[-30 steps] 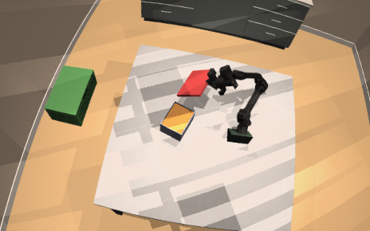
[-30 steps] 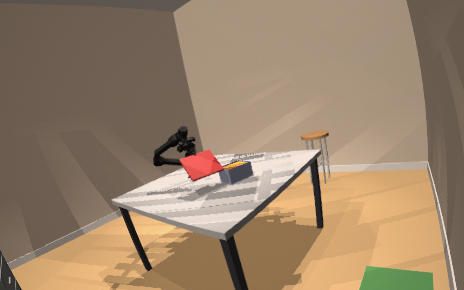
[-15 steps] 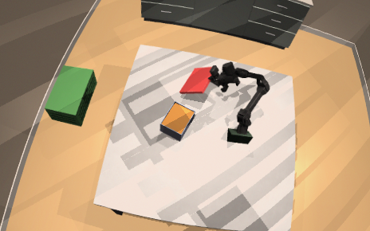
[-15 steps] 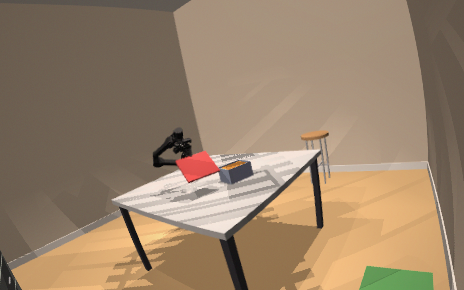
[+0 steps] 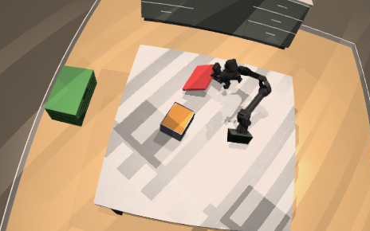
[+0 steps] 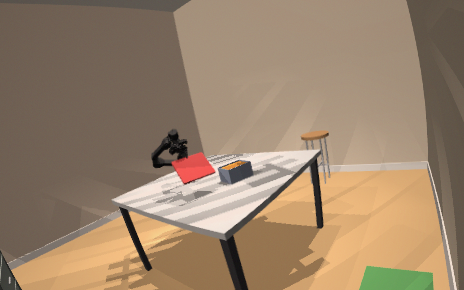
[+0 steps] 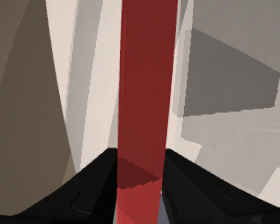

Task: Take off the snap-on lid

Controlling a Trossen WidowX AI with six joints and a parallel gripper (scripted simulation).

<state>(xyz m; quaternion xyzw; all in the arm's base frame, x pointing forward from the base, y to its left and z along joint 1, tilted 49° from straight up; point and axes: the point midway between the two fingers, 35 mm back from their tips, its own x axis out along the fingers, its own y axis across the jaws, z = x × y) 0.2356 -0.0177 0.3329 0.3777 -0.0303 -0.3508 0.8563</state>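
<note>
Now: gripper tip 6 cm short of the red lid, 2 cm to the left of it and 5 cm above it. The rest, counted from my gripper tip: grey storage box 16 cm ahead, 27 cm to the left, 18 cm below.
</note>
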